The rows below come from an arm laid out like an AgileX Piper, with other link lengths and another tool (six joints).
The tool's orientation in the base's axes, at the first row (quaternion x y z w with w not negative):
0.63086 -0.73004 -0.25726 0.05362
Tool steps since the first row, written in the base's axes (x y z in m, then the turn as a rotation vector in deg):
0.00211 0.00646 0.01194 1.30 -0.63 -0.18
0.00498 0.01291 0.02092 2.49 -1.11 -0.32
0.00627 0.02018 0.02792 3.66 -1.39 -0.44
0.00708 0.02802 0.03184 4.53 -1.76 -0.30
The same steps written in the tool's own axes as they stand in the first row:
-0.00949 0.00387 -0.00915 0.38 -1.29 -0.56
-0.01839 0.00575 -0.01606 0.64 -2.45 -1.07
-0.02726 0.00822 -0.02038 0.70 -3.56 -1.52
-0.03583 0.00980 -0.02167 0.85 -4.31 -2.11

